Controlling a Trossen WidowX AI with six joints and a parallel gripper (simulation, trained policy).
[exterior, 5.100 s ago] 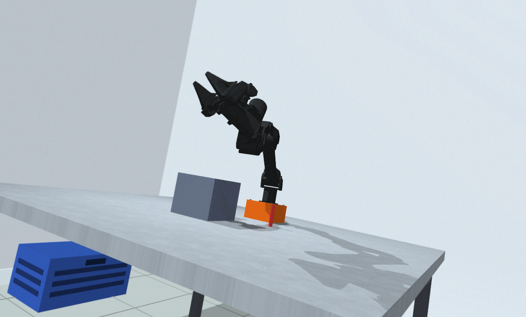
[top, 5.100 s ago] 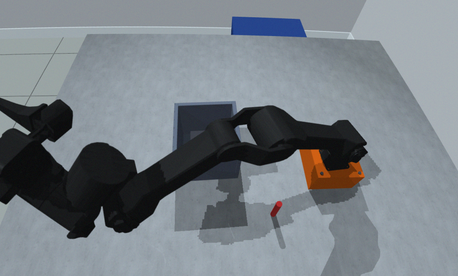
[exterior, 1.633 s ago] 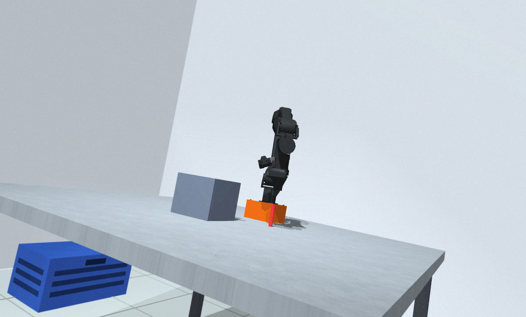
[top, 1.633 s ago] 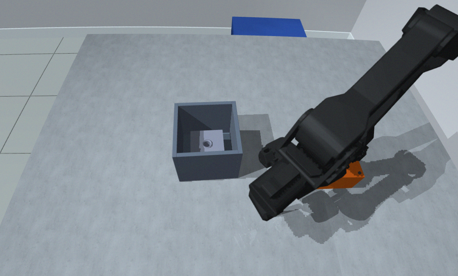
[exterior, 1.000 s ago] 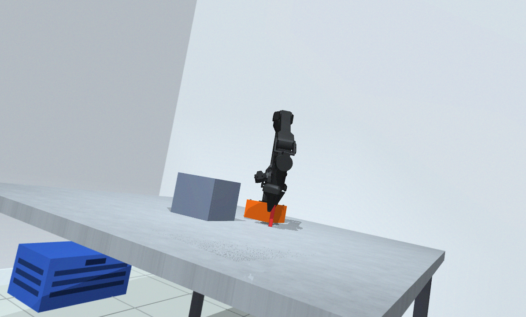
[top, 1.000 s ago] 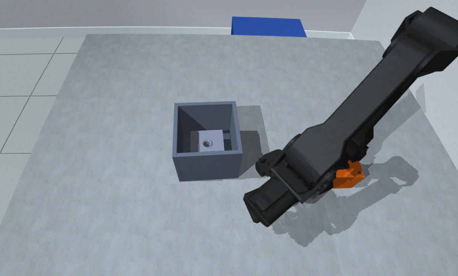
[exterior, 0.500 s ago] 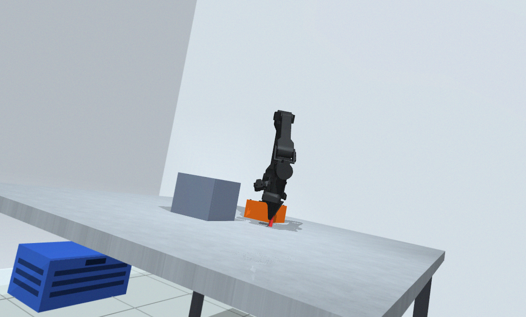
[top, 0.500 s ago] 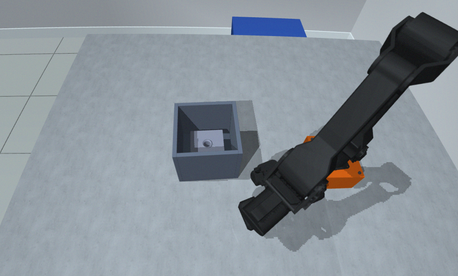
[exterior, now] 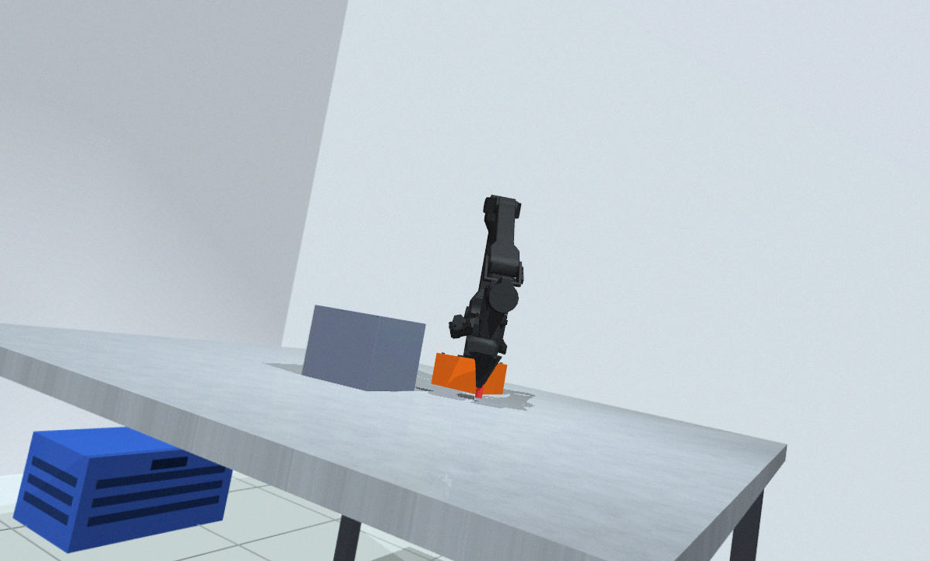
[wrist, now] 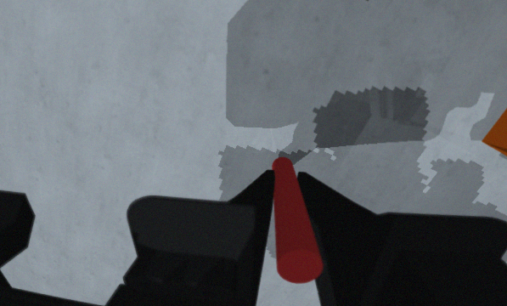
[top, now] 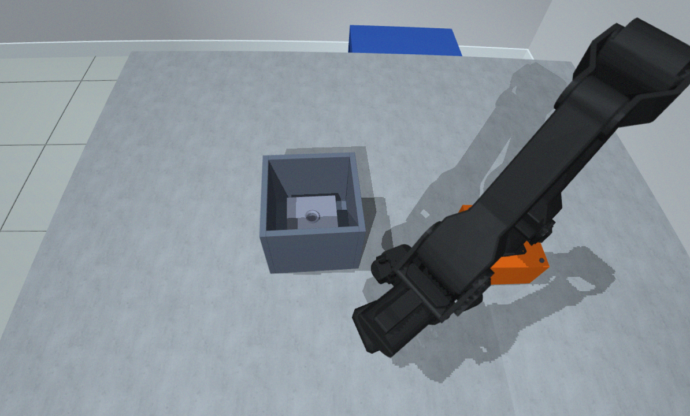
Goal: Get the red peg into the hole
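My gripper tip is 13 cm short of the plate, 20 cm to the left of it and 2 cm below it. The rest, counted from my gripper tip: red peg 2 cm above.
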